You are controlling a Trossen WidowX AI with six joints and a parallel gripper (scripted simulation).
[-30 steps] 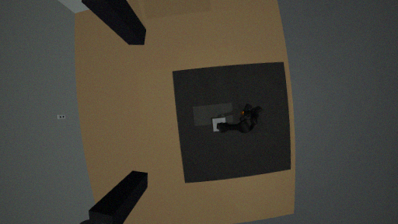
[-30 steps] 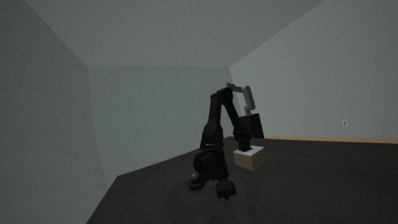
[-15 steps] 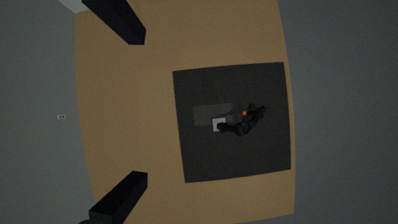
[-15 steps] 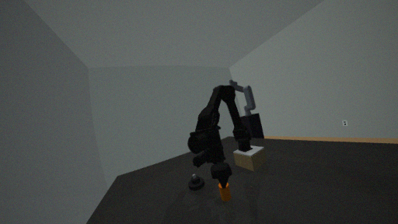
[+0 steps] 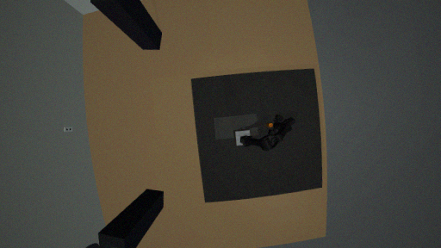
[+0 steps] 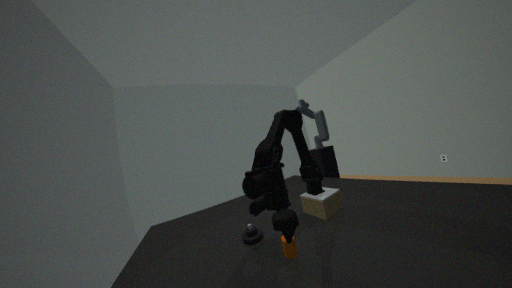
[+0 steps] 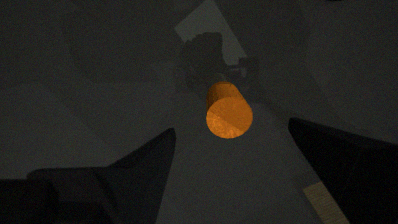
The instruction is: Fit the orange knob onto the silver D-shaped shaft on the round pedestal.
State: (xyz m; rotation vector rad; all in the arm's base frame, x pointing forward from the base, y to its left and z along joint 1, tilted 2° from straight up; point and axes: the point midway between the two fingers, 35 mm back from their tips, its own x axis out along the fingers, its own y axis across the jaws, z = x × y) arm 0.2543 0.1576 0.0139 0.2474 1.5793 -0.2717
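The orange knob is 3 cm below my gripper tip. From my gripper tip the other things lie so: dark round pedestal (9 cm ahead, 16 cm to the right, 5 cm below).
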